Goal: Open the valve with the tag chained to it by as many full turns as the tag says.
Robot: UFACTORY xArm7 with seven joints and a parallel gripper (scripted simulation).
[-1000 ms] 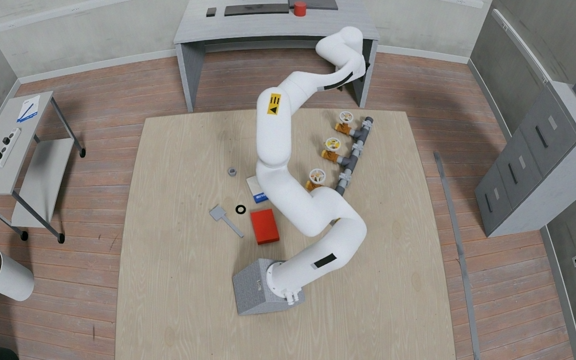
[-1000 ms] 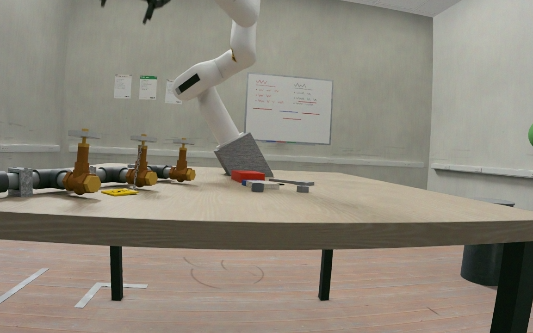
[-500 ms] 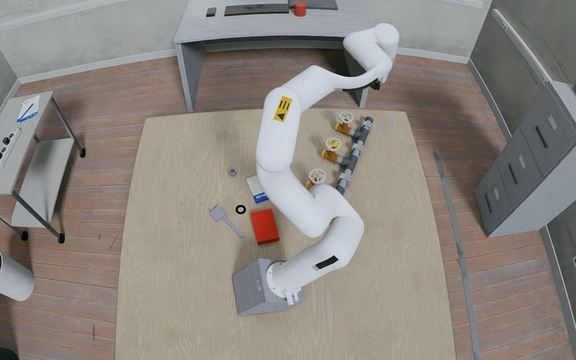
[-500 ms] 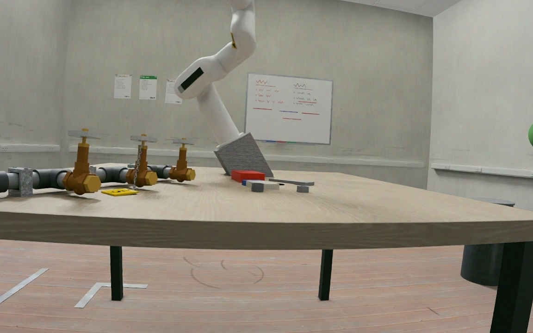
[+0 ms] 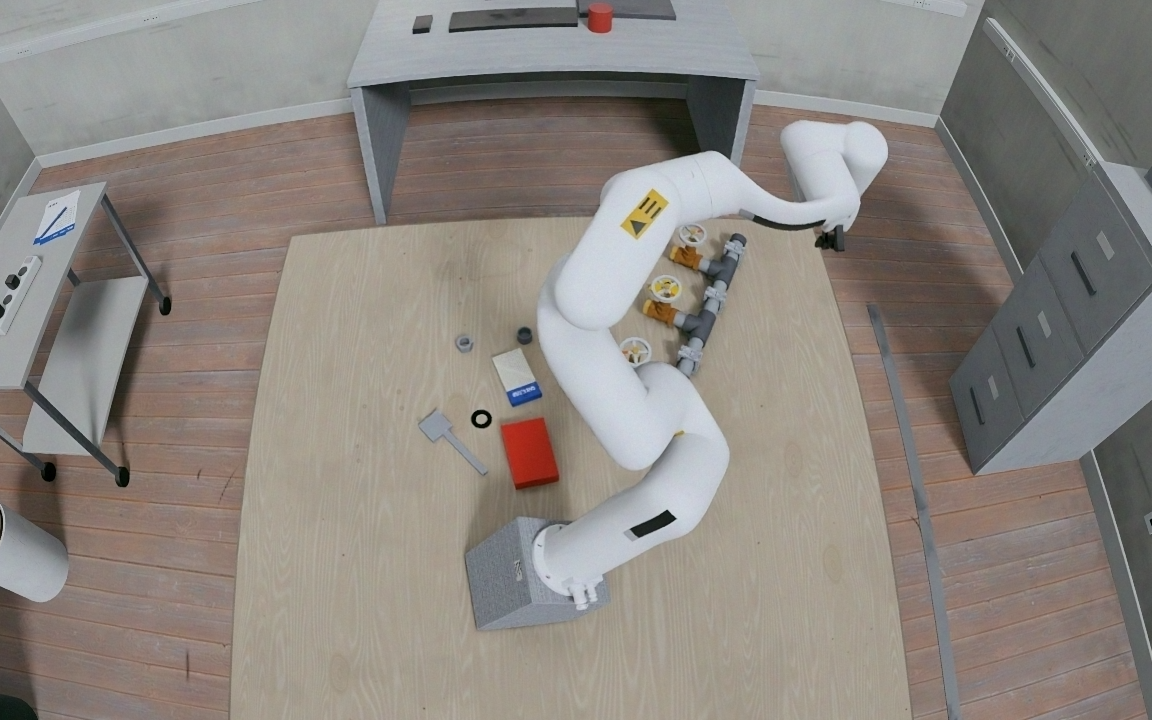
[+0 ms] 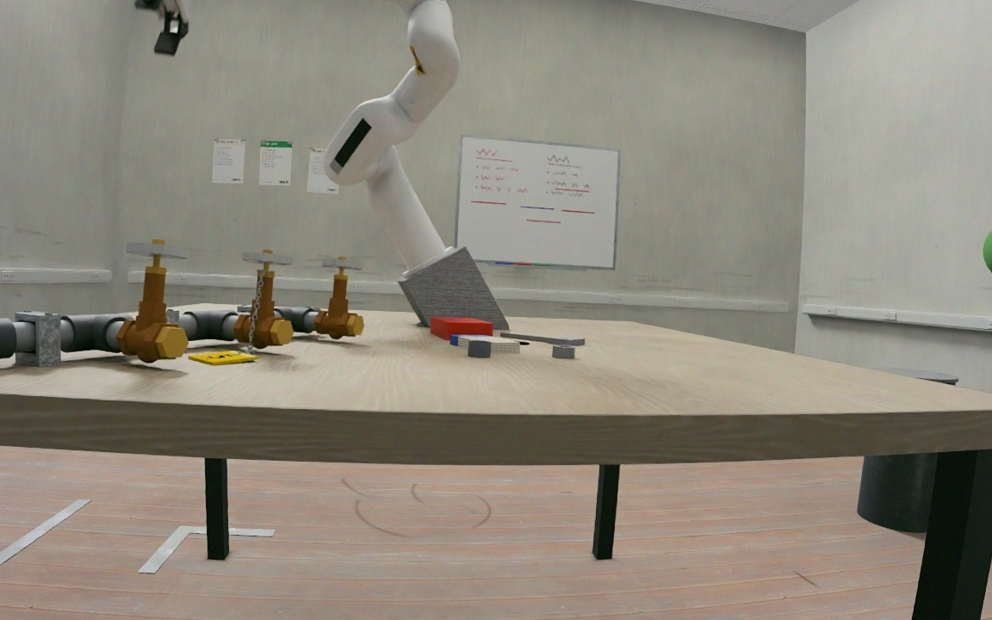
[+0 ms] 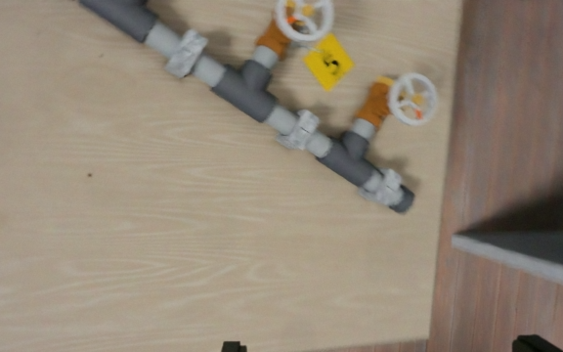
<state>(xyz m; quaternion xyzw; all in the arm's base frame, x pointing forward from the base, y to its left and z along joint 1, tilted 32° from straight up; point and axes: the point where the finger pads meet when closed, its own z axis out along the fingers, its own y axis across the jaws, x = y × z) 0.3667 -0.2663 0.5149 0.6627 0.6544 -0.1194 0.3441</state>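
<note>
The yellow tag lies 440 mm below my hand, 220 mm ahead of it and 160 mm to the left of it. Also, from my hand: blue-and-white box 500 mm to the left, 430 mm below, 70 mm ahead; red block 510 mm to the left, 430 mm below, 100 mm behind; grey nut 580 mm to the left, 430 mm below, 170 mm ahead.
</note>
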